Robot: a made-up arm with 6 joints. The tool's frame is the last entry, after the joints. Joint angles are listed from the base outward.
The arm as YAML. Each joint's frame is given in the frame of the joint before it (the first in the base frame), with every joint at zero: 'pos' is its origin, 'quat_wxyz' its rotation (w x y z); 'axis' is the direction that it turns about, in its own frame. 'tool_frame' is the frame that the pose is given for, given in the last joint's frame.
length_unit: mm
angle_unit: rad
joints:
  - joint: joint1
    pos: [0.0, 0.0, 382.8]
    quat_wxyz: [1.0, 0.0, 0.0, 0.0]
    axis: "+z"
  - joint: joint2
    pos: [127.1, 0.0, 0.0]
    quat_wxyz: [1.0, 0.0, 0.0, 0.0]
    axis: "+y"
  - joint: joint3
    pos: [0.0, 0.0, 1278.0]
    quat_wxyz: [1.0, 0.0, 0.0, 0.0]
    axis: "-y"
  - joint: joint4
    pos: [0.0, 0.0, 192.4]
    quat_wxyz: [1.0, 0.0, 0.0, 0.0]
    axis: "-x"
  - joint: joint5
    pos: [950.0, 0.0, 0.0]
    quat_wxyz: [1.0, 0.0, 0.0, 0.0]
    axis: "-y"
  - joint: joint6
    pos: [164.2, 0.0, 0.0]
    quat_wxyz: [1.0, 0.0, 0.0, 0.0]
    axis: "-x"
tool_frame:
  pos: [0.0, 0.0, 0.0]
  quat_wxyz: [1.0, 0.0, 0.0, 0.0]
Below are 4 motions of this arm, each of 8 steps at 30 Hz.
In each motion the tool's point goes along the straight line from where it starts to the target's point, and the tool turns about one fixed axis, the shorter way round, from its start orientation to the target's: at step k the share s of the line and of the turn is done. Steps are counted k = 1, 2, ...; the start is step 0. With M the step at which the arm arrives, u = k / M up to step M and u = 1 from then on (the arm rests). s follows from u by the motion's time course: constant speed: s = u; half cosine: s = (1 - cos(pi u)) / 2; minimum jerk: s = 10 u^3 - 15 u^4 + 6 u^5.
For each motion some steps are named. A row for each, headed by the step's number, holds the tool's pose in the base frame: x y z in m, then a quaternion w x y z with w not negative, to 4 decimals.
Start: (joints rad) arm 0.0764 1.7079 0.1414 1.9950 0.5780 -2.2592
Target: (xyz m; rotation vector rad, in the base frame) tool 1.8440 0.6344 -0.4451 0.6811 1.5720 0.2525
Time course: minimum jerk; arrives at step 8
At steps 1, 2, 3, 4, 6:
1: 1.5473 0.2070 -0.8718 0.5650 0.2315 0.7850 0.1041
2: 1.5737 0.2450 -0.8338 0.5729 0.2378 0.7773 0.1049
3: 1.6255 0.3196 -0.7594 0.5881 0.2500 0.7619 0.1062
4: 1.6932 0.4172 -0.6619 0.6074 0.2657 0.7409 0.1078
6: 1.8128 0.5894 -0.4900 0.6399 0.2927 0.7020 0.1104

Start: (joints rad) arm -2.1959 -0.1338 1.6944 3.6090 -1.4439 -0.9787
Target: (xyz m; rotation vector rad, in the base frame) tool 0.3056 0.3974 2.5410 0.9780 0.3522 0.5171
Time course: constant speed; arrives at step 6
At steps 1, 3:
1: 0.4015 0.4475 2.5086 0.8785 0.4062 0.1485 0.2030
3: 0.3631 0.4275 2.5216 0.8623 0.4289 0.1558 0.2197

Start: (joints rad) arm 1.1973 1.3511 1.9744 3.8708 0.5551 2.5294
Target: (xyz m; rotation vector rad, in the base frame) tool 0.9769 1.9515 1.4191 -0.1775 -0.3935 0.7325
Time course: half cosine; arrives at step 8
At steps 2, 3, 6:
2: 0.8692 2.0038 1.4038 0.9124 0.0298 -0.0924 0.3976
3: 0.8897 1.9939 1.4067 0.9139 0.0077 -0.1113 0.3903
6: 0.9584 1.9605 1.4165 0.9129 -0.0663 -0.1742 0.3632

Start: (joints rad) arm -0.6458 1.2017 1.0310 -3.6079 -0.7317 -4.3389
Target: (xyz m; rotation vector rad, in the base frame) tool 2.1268 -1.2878 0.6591 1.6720 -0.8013 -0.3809
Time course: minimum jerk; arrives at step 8
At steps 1, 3, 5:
1: 1.9105 -1.4954 0.9433 0.6423 0.5764 -0.4844 -0.1433
3: 1.9674 -1.4407 0.8684 0.6297 0.6160 -0.4491 -0.1492
5: 2.0663 -1.3459 0.7386 0.6034 0.6803 -0.3847 -0.1583

